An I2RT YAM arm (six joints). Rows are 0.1 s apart.
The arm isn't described. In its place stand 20 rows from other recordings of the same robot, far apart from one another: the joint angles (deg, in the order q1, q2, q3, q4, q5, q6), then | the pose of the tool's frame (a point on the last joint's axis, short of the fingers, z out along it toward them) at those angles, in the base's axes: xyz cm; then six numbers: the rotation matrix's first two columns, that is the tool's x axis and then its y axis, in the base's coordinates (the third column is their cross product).
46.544 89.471 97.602 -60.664 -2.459 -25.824 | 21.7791 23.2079 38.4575 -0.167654 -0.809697 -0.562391 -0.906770 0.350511 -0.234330
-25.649 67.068 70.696 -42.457 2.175 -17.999 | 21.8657 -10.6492 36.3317 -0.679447 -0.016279 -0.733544 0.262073 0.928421 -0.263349
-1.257 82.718 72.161 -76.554 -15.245 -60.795 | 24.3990 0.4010 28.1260 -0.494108 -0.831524 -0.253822 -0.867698 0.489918 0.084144
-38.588 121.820 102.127 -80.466 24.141 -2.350 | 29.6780 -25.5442 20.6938 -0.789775 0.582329 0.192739 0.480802 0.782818 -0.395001
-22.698 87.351 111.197 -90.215 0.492 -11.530 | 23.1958 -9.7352 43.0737 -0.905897 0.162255 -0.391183 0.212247 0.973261 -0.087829
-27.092 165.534 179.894 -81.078 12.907 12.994 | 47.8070 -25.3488 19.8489 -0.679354 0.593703 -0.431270 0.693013 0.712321 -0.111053
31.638 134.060 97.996 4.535 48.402 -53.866 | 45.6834 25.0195 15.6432 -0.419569 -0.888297 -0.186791 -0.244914 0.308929 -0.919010
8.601 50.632 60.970 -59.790 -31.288 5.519 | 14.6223 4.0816 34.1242 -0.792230 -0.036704 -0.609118 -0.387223 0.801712 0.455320
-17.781 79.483 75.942 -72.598 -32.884 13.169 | 23.9143 -5.6394 31.6950 -0.869982 0.479920 -0.113174 0.339729 0.749757 0.567846
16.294 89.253 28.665 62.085 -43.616 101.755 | 27.0386 10.4622 19.6129 -0.851980 0.489416 0.186014 0.151677 -0.109330 0.982365
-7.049 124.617 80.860 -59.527 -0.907 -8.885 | 36.0571 -4.4018 9.7996 -0.973806 -0.035195 0.224641 -0.024386 0.998416 0.050711
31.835 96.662 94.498 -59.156 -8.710 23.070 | 29.4607 18.9260 33.0632 -0.914237 -0.111704 -0.389477 -0.244434 0.918680 0.310288
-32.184 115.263 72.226 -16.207 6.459 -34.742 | 34.3701 -22.1038 13.4911 -0.927008 -0.085667 -0.365126 0.060435 0.926718 -0.370865
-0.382 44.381 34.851 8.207 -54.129 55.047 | 17.7892 2.7663 31.4569 -0.674005 0.484772 -0.557417 -0.442951 0.338661 0.830123
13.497 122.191 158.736 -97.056 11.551 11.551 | 36.6640 8.0672 43.6234 -0.855864 -0.003671 -0.517188 0.039355 0.996613 -0.072199
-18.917 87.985 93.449 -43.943 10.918 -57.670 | 31.3949 -11.4720 39.2599 -0.702295 -0.636376 -0.319074 -0.252120 0.641499 -0.724509
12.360 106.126 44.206 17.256 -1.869 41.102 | 33.1406 7.3811 10.2166 -0.672963 0.525174 -0.520877 0.273121 0.830860 0.484847
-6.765 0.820 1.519 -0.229 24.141 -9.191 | 10.4299 -2.7034 18.1137 -0.073997 -0.138001 -0.987664 0.508324 0.846843 -0.156409
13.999 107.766 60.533 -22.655 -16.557 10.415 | 33.5346 9.4061 12.4263 -0.955227 -0.059562 -0.289817 -0.156855 0.932495 0.325345
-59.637 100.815 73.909 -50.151 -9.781 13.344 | 17.6878 -28.9963 20.9137 -0.287527 0.940759 -0.179722 0.922326 0.322544 0.212791
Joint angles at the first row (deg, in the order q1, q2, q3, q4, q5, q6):
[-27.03 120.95 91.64 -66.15 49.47 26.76]
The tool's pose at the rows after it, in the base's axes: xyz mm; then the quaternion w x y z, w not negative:
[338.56, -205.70, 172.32, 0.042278, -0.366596, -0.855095, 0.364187]
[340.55, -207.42, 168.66, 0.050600, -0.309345, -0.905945, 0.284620]
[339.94, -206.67, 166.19, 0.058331, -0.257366, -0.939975, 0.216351]
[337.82, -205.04, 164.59, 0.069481, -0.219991, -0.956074, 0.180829]
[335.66, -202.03, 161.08, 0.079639, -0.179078, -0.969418, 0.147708]
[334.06, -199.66, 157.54, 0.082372, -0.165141, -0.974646, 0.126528]
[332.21, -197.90, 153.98, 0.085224, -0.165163, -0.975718, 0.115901]
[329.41, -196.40, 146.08, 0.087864, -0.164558, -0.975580, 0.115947]
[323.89, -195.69, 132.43, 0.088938, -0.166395, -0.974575, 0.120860]
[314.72, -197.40, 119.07, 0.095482, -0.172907, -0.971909, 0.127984]
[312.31, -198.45, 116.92, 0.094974, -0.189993, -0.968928, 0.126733]
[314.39, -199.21, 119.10, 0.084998, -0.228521, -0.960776, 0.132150]
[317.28, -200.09, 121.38, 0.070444, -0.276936, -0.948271, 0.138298]
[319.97, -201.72, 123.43, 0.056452, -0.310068, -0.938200, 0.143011]
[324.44, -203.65, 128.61, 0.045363, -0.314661, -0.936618, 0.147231]
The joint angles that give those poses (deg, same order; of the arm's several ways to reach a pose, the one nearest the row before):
[-27.77 120.94 91.63 -62.61 42.98 19.40]
[-28.51 120.95 91.64 -60.97 33.61 9.28]
[-29.06 120.95 91.61 -61.32 25.89 1.72]
[-29.30 120.94 91.44 -62.41 22.26 -3.01]
[-29.34 120.97 90.78 -63.11 19.05 -7.86]
[-29.34 120.97 90.02 -63.18 16.88 -9.50]
[-29.34 120.97 89.19 -63.07 15.84 -9.45]
[-29.34 120.99 87.31 -61.45 15.94 -9.47]
[-29.61 121.01 83.99 -58.00 16.53 -9.50]
[-30.44 121.01 80.58 -54.92 17.61 -9.43]
[-30.79 121.01 80.03 -54.57 17.39 -7.75]
[-30.72 120.99 80.58 -54.54 17.41 -3.20]
[-30.61 120.99 81.19 -54.24 17.41 2.57]
[-30.61 120.99 81.73 -53.67 17.45 6.41]
[-30.50 120.99 83.04 -53.71 17.65 6.90]

